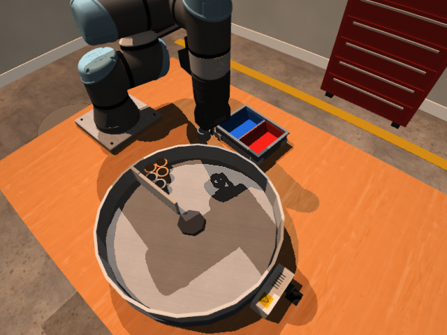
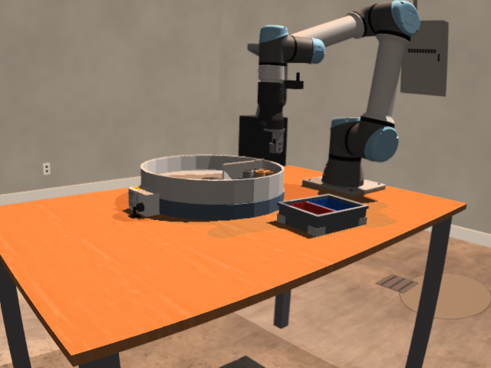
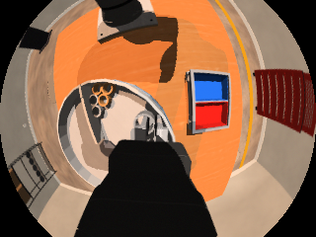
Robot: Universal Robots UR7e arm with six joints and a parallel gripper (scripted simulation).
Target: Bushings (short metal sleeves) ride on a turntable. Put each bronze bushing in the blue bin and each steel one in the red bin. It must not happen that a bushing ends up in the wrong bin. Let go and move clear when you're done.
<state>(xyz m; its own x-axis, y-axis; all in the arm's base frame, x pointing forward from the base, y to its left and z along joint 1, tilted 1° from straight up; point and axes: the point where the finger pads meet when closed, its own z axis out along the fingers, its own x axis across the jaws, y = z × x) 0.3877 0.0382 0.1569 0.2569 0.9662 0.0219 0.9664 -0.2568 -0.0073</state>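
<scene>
The bin is 1 cm ahead of my hand, 18 cm to the left of it and 15 cm below it. The rest, counted from my hand: turntable: 9 cm ahead, 17 cm to the right, 12 cm below.
</scene>
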